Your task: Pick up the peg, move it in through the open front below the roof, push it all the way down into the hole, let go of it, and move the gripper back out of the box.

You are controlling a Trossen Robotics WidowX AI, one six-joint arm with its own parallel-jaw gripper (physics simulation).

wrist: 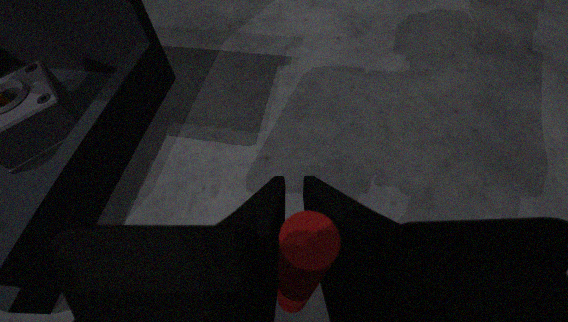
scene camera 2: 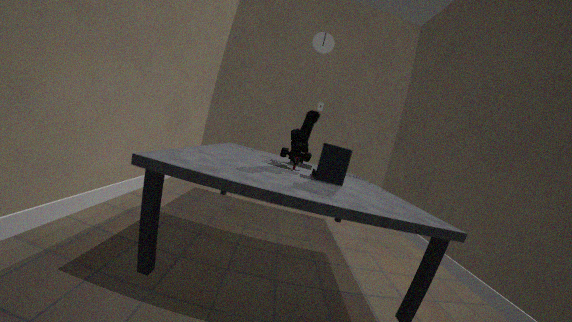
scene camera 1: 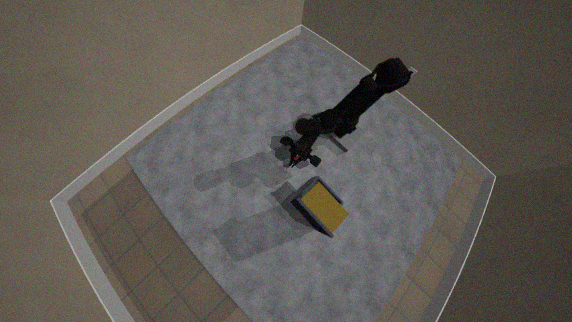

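Seen in the pictures: gripper, between the fingertips: point(wrist: 293, 186) point(scene camera 2: 296, 164) point(scene camera 1: 290, 166); arm's base, origin of its link: point(scene camera 1: 339, 130).
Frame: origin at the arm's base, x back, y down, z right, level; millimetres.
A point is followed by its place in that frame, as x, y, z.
The red peg point(scene camera 1: 296, 158) @[-284, -49, 7] point(scene camera 2: 295, 164) point(wrist: 310, 241) @[-286, -48, 10] is held between the two black fingertips of my gripper point(wrist: 293, 186) @[-317, -8, -1], which is shut on it. In the wrist view the peg's round end faces the camera. The dark box with a yellow roof point(scene camera 1: 325, 206) @[-347, -169, -195] point(scene camera 2: 334, 164) @[-399, -71, -203] stands on the table; my gripper and peg are outside it, to its upper left in scene camera 1. In the wrist view a grey block with a round hole point(wrist: 30, 95) @[-337, -5, -168] lies inside the box at the left edge, partly cut off. The hole's inside looks orange.
The table top point(scene camera 1: 210, 115) @[-473, 33, 473] point(scene camera 2: 200, 155) @[-639, 33, 426] is mottled grey and carries shadows of the arm and box. The box's dark side wall point(wrist: 115, 130) @[-334, 10, -113] runs diagonally at the left in the wrist view, between the block and my fingers. A clock point(scene camera 2: 323, 42) hangs on the wall.
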